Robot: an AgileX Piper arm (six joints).
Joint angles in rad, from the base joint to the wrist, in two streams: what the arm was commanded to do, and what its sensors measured. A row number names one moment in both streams.
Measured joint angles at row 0: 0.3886 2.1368 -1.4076 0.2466 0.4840 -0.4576
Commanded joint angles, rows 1 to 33: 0.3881 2.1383 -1.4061 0.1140 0.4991 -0.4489; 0.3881 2.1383 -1.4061 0.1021 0.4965 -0.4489; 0.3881 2.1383 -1.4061 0.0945 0.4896 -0.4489; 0.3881 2.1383 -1.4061 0.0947 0.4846 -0.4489; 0.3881 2.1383 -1.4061 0.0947 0.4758 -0.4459; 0.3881 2.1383 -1.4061 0.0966 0.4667 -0.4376; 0.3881 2.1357 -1.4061 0.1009 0.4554 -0.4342; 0.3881 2.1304 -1.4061 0.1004 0.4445 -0.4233; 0.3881 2.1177 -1.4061 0.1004 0.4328 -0.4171; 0.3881 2.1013 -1.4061 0.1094 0.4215 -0.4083; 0.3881 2.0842 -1.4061 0.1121 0.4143 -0.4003; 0.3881 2.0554 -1.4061 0.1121 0.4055 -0.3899; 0.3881 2.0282 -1.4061 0.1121 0.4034 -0.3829; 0.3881 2.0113 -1.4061 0.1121 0.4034 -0.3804; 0.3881 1.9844 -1.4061 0.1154 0.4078 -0.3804; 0.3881 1.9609 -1.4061 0.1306 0.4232 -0.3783; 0.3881 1.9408 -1.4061 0.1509 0.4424 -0.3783; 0.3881 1.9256 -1.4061 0.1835 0.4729 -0.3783; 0.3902 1.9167 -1.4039 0.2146 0.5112 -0.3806; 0.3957 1.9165 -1.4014 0.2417 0.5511 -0.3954; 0.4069 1.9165 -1.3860 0.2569 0.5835 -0.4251; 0.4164 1.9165 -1.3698 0.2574 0.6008 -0.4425; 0.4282 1.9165 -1.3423 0.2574 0.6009 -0.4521; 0.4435 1.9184 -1.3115 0.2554 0.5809 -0.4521; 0.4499 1.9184 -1.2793 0.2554 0.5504 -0.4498; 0.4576 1.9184 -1.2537 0.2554 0.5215 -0.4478; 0.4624 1.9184 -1.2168 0.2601 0.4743 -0.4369; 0.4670 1.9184 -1.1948 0.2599 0.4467 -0.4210; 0.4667 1.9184 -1.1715 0.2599 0.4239 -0.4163; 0.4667 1.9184 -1.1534 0.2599 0.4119 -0.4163; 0.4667 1.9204 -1.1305 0.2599 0.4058 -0.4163; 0.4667 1.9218 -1.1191 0.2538 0.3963 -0.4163; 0.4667 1.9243 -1.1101 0.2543 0.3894 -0.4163
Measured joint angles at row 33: 0.4650 1.9259 -1.1503 0.2568 0.4363 -0.4220
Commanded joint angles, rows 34 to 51: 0.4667 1.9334 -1.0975 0.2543 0.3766 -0.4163; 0.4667 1.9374 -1.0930 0.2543 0.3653 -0.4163; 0.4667 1.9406 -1.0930 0.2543 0.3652 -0.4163; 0.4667 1.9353 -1.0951 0.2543 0.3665 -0.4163; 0.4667 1.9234 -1.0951 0.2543 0.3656 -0.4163; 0.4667 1.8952 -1.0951 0.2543 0.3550 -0.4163; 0.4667 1.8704 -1.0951 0.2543 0.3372 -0.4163; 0.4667 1.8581 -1.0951 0.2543 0.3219 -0.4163; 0.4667 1.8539 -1.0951 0.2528 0.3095 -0.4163; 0.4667 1.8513 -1.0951 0.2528 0.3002 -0.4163; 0.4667 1.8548 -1.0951 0.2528 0.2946 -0.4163; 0.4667 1.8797 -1.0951 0.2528 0.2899 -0.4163; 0.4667 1.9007 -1.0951 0.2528 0.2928 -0.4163; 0.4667 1.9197 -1.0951 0.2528 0.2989 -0.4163; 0.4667 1.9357 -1.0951 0.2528 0.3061 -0.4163; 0.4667 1.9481 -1.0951 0.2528 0.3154 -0.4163; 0.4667 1.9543 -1.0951 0.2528 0.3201 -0.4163; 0.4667 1.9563 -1.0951 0.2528 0.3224 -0.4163
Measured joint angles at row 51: 0.4650 1.9387 -1.0954 0.2568 0.3082 -0.4196
